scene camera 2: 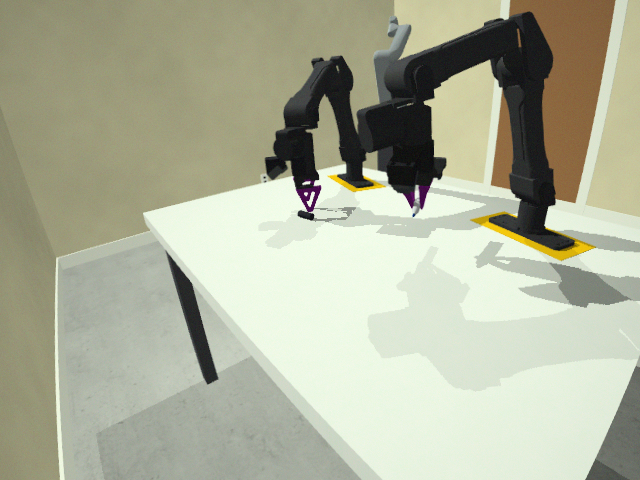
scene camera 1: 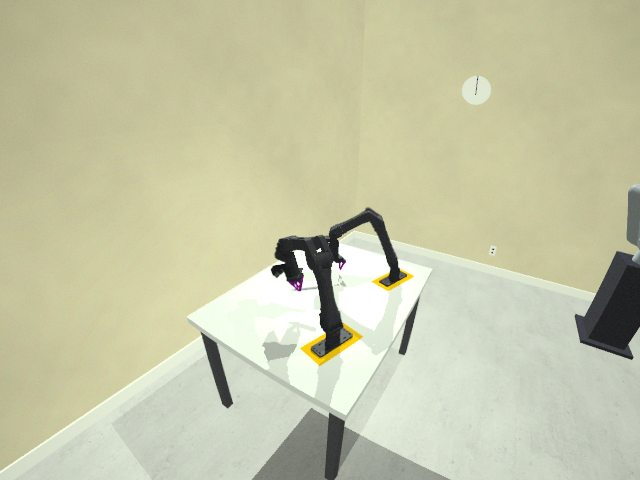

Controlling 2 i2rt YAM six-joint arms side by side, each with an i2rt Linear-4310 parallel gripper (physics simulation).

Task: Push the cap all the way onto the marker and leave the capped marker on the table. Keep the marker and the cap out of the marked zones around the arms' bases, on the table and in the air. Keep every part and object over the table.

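Places are measured from the left arm's base along level axes (x left, y up, z ahead), in millimetres.
Pixels of known places: left gripper, fingertip midpoint: (scene camera 2: 417, 207) (scene camera 1: 300, 290); right gripper, fingertip midpoint: (scene camera 2: 308, 206) (scene camera 1: 333, 271); left arm's base, origin of the base link: (scene camera 2: 528, 232) (scene camera 1: 332, 342); right arm's base, origin of the base link: (scene camera 2: 354, 181) (scene camera 1: 393, 278).
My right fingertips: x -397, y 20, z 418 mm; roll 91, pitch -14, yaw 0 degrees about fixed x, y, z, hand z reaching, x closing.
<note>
For each thing: its top centre in the pictures, then the offset to it from my right fingertips. Level surfaces: height alone.
- white marker, middle of its top: (scene camera 2: 420, 188) dx +330, dy +112, dz -135 mm
- short dark cap, middle of its top: (scene camera 2: 305, 211) dx +37, dy -1, dz +22 mm
- white table, its level: dy -20 mm
A white marker (scene camera 2: 415, 206) with a blue tip is held by my left gripper (scene camera 2: 418, 206) (scene camera 1: 297, 286), which is shut on it; in scene camera 2 it slants, tip down, close above the table. A short dark cap (scene camera 2: 305, 214) lies on its side on the table at the left of scene camera 2. My right gripper (scene camera 2: 310, 209) (scene camera 1: 341, 266) is open and empty, pointing down right at the cap; its fingers overlap in scene camera 2, so whether the cap lies between them I cannot tell. The marker and cap cannot be made out in scene camera 1.
The white table (scene camera 1: 248, 317) (scene camera 2: 289, 310) carries both arms. A yellow marked zone surrounds the left arm's base (scene camera 1: 320, 361) (scene camera 2: 562, 254) and another surrounds the right arm's base (scene camera 1: 388, 287) (scene camera 2: 360, 189). The table's long edge runs beyond the grippers in scene camera 1.
</note>
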